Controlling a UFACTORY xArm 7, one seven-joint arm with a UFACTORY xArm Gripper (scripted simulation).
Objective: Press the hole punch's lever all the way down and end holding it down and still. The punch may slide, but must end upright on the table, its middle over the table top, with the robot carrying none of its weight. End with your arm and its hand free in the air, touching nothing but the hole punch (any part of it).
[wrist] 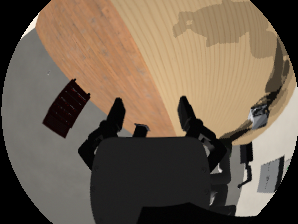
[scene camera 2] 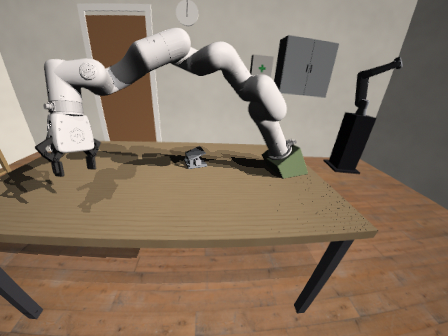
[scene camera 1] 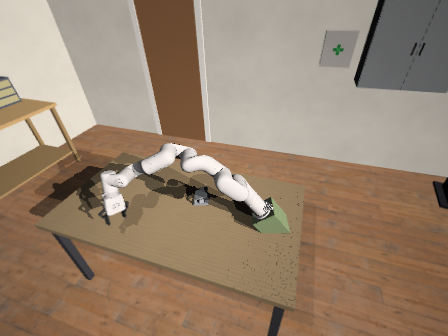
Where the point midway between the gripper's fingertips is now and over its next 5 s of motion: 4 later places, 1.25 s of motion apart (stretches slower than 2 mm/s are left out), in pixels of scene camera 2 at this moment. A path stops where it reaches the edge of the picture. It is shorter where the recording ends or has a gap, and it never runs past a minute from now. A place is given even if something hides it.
My gripper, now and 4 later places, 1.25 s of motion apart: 77, 172; 124, 147; 158, 137; 184, 134; 200, 138
